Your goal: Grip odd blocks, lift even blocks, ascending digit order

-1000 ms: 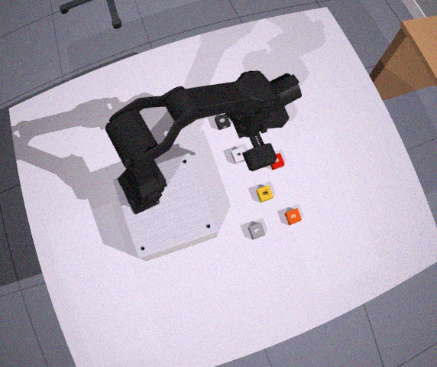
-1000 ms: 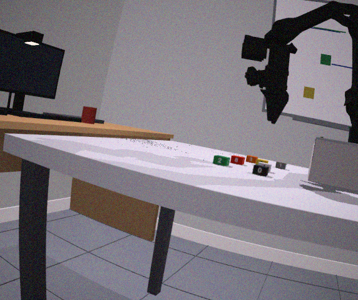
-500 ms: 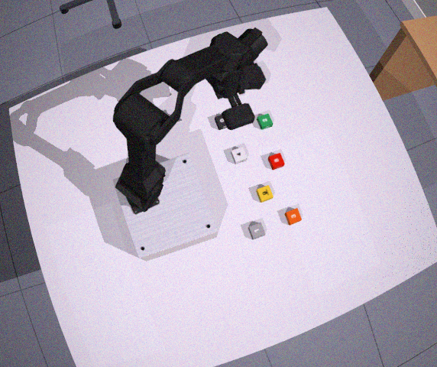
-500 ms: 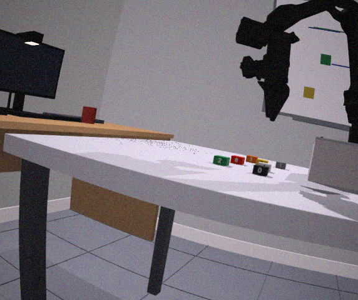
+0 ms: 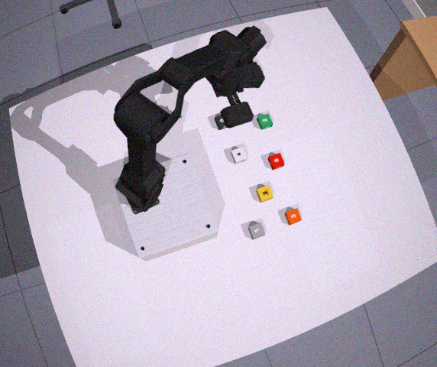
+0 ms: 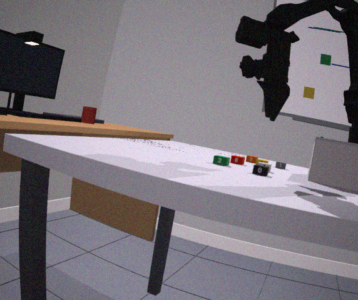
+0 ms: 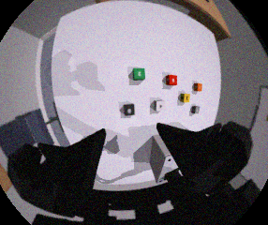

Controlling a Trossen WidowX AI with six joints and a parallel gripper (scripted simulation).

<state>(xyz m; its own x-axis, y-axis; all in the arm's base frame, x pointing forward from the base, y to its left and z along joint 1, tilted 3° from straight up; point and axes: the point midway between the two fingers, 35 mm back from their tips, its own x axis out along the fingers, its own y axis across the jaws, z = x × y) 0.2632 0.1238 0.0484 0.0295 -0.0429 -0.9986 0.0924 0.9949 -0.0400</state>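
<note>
The black block lies 12 cm below my gripper tip. The rest, counted from my gripper tip: white block: 10 cm to the right, 12 cm below; green block: 10 cm ahead, 5 cm to the right, 12 cm below; red block: 8 cm ahead, 16 cm to the right, 12 cm below.
</note>
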